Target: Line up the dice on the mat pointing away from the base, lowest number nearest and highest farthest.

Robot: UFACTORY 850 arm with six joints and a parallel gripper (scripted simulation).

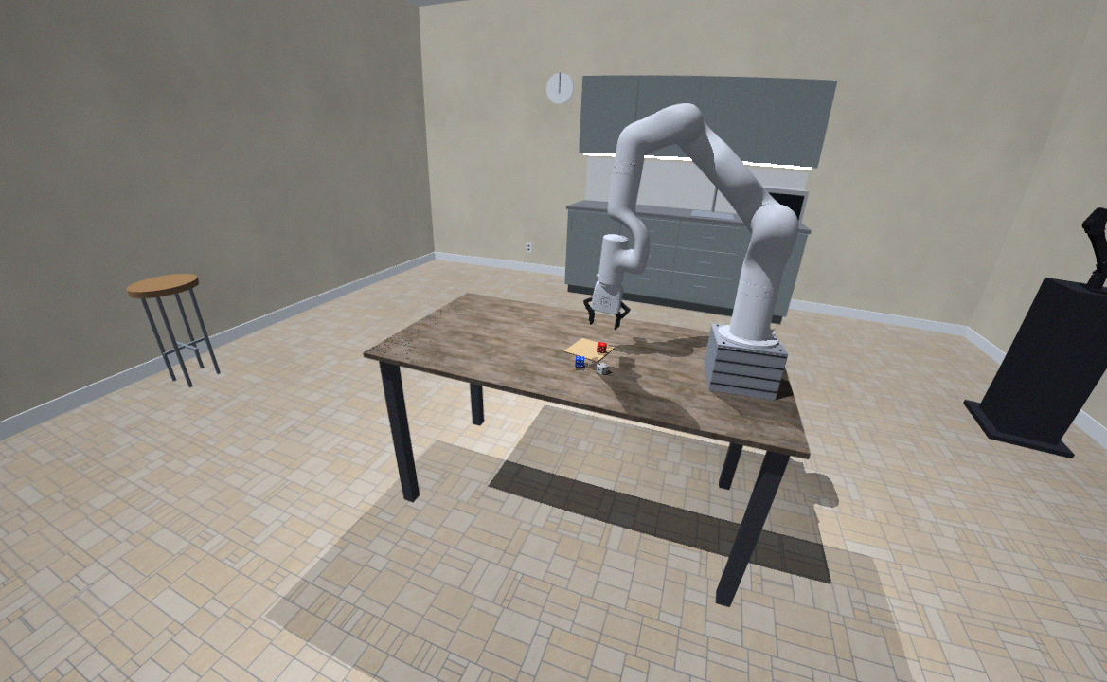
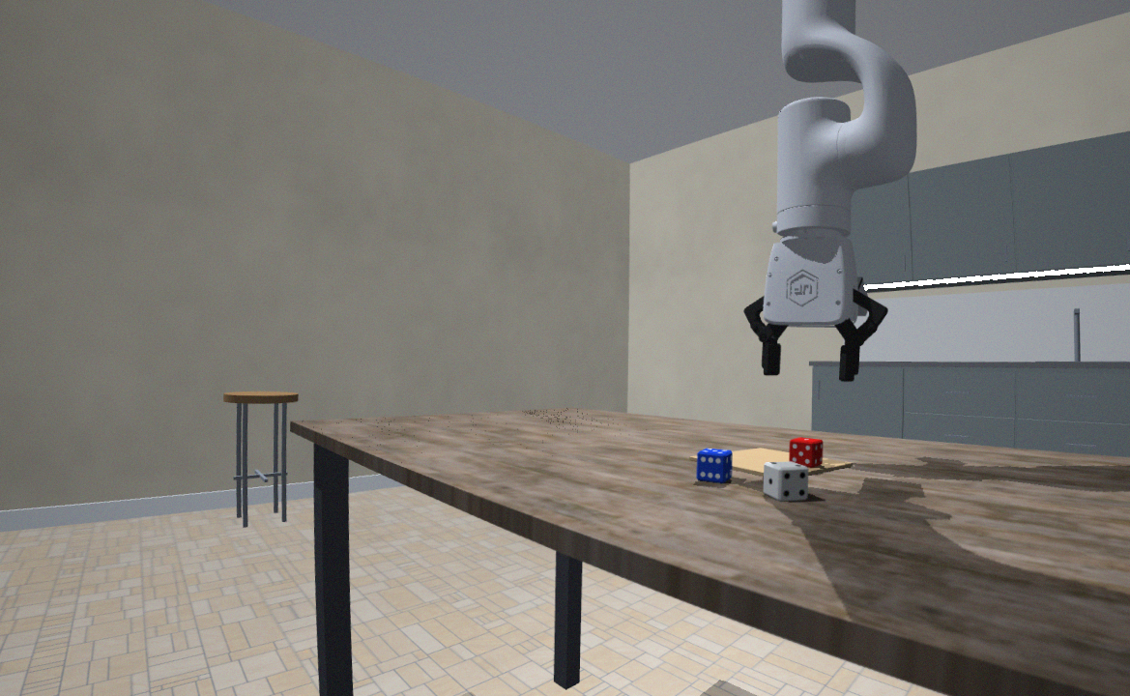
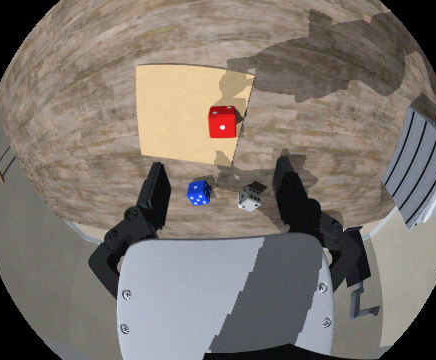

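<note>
The white die lies 6 cm behind my hand, 14 cm to the left of it and 10 cm below it. Also, from my hand: red die: 10 cm below; tan mat: 5 cm ahead, 1 cm to the left, 11 cm below; blue die: 3 cm ahead, 14 cm to the left, 10 cm below.
</note>
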